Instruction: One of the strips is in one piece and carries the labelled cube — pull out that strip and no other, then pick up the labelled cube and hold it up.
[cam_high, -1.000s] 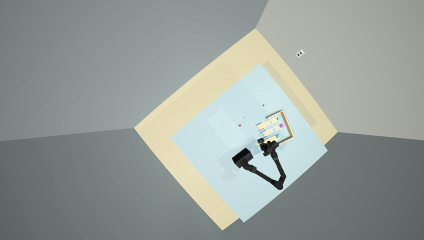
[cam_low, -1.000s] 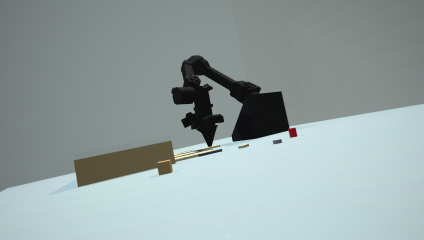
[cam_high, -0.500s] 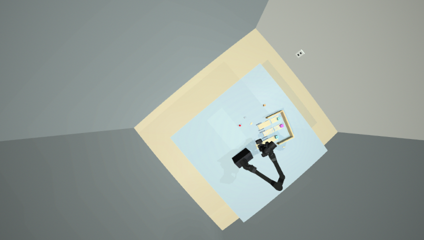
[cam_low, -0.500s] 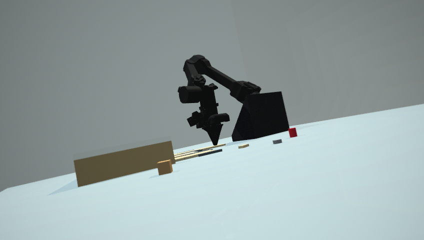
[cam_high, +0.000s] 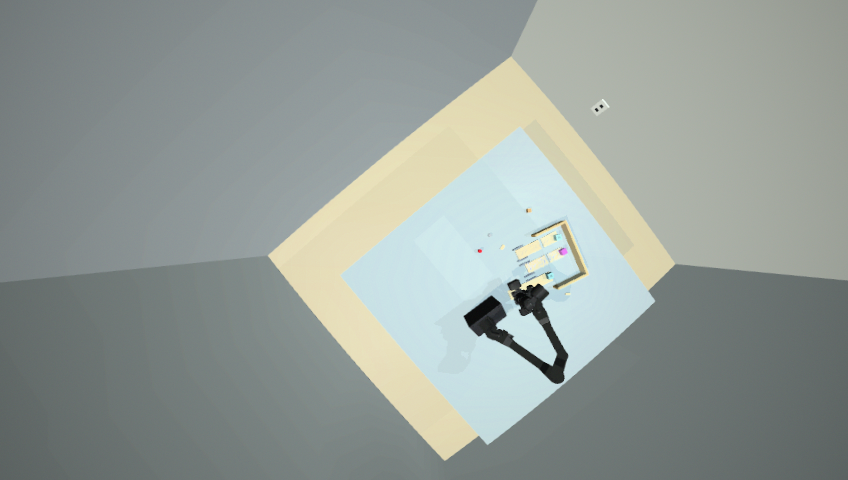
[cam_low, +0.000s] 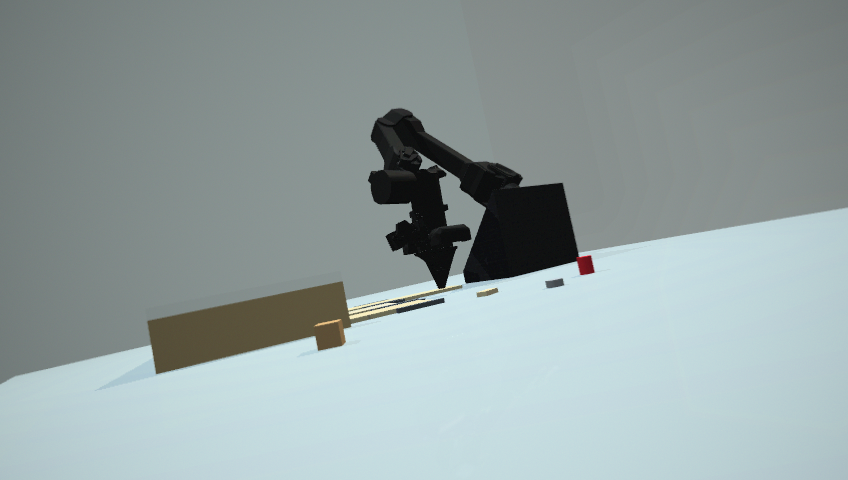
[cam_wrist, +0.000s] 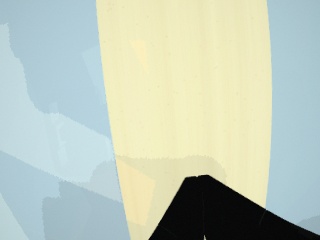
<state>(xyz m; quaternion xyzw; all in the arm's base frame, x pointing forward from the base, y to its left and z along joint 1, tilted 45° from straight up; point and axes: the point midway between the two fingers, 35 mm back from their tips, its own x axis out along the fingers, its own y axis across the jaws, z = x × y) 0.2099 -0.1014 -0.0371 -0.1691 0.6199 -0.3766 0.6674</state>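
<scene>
The strip is 100 mm ahead of my gripper tip and 30 mm to the right of it. From my gripper tip the other things lie so: grey piece 330 mm to the left, 110 mm ahead; red cylinder 300 mm to the left, 10 mm ahead, 10 mm above; orange block 360 mm ahead, 290 mm to the left.
</scene>
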